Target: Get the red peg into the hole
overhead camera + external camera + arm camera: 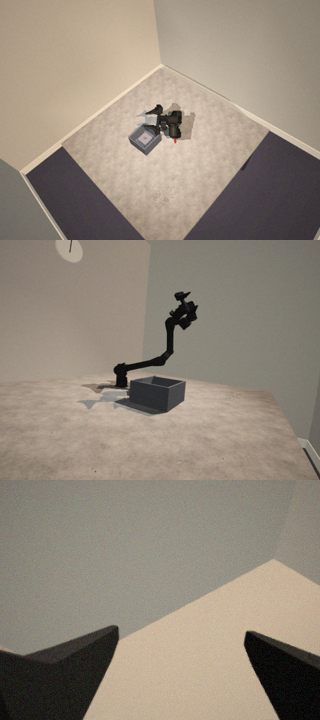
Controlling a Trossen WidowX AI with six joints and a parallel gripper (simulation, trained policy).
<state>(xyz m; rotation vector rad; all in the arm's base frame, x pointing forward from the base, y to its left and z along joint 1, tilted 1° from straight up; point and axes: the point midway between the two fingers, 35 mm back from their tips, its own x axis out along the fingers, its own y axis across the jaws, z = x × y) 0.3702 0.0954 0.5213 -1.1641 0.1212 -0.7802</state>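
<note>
My gripper tip is now 490 mm above the red peg, 220 mm past it and 30 mm to the right of it. Round my gripper tip: grey box 500 mm below, 170 mm to the right, 80 mm behind; plate 490 mm below, 170 mm to the right, 80 mm behind.
</note>
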